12 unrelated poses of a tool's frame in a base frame.
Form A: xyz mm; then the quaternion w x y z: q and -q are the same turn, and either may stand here.
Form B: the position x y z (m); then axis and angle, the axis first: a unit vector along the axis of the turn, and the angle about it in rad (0 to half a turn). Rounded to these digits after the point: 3 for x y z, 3 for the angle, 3 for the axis.
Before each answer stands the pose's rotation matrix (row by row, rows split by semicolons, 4 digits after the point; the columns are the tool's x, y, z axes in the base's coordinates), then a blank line. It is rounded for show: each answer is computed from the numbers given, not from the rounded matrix.
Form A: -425, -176, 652, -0.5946, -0.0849, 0.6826, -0.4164
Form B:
-0.2785 -0.6110 -0.7410; 0.3792 0.6388 -0.6694; 0.8824 -0.4675 0.0538

-0.425, -0.176, 0.652, 0.106, -0.849, 0.518, 1.868
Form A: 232, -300, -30, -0.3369, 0.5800, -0.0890, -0.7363
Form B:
-0.1002 -0.5994 -0.7942; 0.3929 -0.7571 0.5219; -0.9141 -0.2598 0.3113

0.232, -0.300, -0.030, -0.616, 0.095, 0.782, 2.454
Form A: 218, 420, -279, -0.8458, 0.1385, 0.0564, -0.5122
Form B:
0.4690 -0.8507 -0.2373; 0.8820 0.4370 0.1765; -0.0465 -0.2920 0.9553

0.218, 0.420, -0.279, -0.260, -0.106, 0.960, 1.126
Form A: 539, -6, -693, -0.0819, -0.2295, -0.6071, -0.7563
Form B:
-0.8812 0.1548 0.4466; 0.4026 -0.2494 0.8808; 0.2477 0.9560 0.1575

0.539, -0.006, -0.693, 0.230, 0.609, 0.759, 2.978
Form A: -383, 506, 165, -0.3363, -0.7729, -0.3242, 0.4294
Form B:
0.4210 0.7900 -0.4457; 0.2123 -0.5636 -0.7983; -0.8819 0.2414 -0.4050

-0.383, 0.506, 0.165, 0.821, 0.344, -0.456, 2.456
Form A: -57, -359, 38, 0.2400, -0.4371, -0.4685, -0.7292
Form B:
-0.5026 0.7597 0.4126; 0.0596 -0.4457 0.8932; 0.8624 0.4735 0.1788

-0.057, -0.359, 0.038, -0.450, -0.483, -0.751, 2.657
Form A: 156, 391, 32, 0.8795, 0.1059, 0.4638, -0.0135
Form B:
0.5694 0.1220 0.8129; 0.0745 0.9772 -0.1988; -0.8187 0.1738 0.5474

0.156, 0.391, 0.032, 0.223, 0.975, -0.028, 0.992
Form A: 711, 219, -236, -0.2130, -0.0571, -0.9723, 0.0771
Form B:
-0.9027 0.1439 0.4054; 0.0782 0.9816 -0.1743; -0.4230 -0.1256 -0.8974

0.711, 0.219, -0.236, 0.058, 0.995, -0.079, 2.712
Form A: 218, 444, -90, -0.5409, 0.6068, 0.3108, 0.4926
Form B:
0.3215 0.9101 0.2616; -0.1557 -0.2217 0.9626; 0.9340 -0.3502 0.0704

0.218, 0.444, -0.090, -0.721, -0.370, -0.586, 1.999
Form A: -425, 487, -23, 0.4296, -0.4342, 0.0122, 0.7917
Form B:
-0.2538 -0.6908 -0.6770; 0.6696 -0.6306 0.3924; -0.6980 -0.3537 0.6227

-0.425, 0.487, -0.023, -0.481, 0.014, 0.877, 2.254
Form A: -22, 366, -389, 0.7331, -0.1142, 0.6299, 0.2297
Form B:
0.1009 -0.4806 0.8711; 0.1929 0.8684 0.4568; -0.9760 0.1219 0.1804

-0.022, 0.366, -0.389, -0.168, 0.926, 0.338, 1.496
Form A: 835, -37, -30, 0.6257, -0.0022, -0.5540, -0.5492
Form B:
-0.2170 0.6897 -0.6908; -0.6848 0.3968 0.6112; 0.6957 0.6057 0.3862

0.835, -0.037, -0.030, -0.003, -0.710, -0.704, 1.790
